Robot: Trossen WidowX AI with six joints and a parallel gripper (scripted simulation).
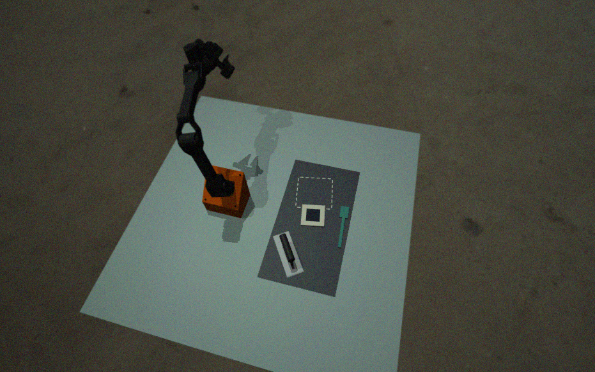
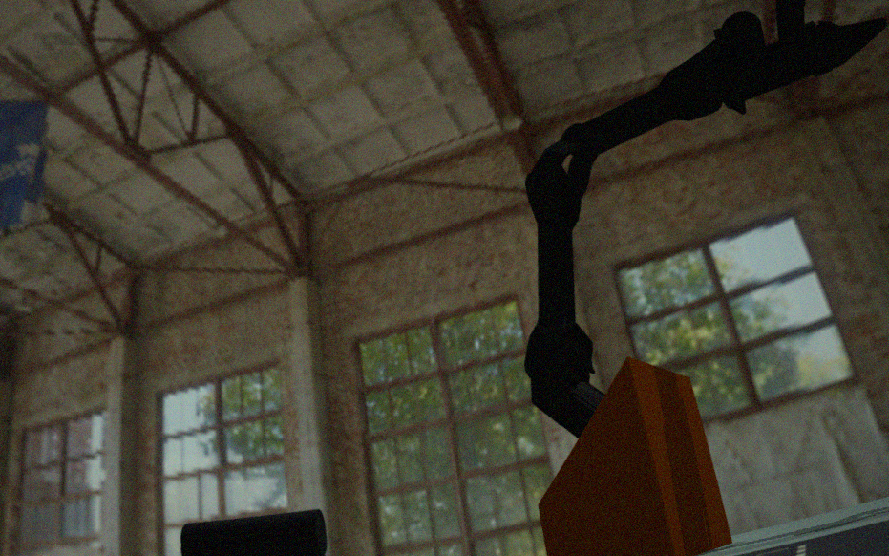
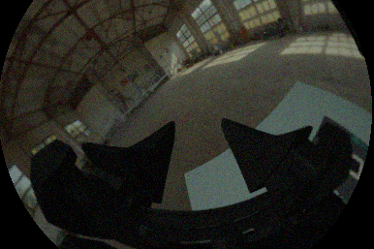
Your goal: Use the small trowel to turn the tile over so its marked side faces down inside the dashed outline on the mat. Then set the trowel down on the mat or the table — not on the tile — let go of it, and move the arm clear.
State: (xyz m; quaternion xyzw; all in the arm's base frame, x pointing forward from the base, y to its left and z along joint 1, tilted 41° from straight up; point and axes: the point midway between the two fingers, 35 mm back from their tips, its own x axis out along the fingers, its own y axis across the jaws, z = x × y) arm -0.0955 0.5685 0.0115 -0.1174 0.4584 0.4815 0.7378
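Now: the small trowel 66 cm to the right of my gripper tip, 48 cm below it and 44 cm ahead of it. From my gripper tip the other things lie so: tile 51 cm below, 50 cm ahead, 44 cm to the right; teal spatula-like tool 64 cm ahead, 51 cm below, 44 cm to the right; dark mat 54 cm below, 50 cm ahead, 46 cm to the right.
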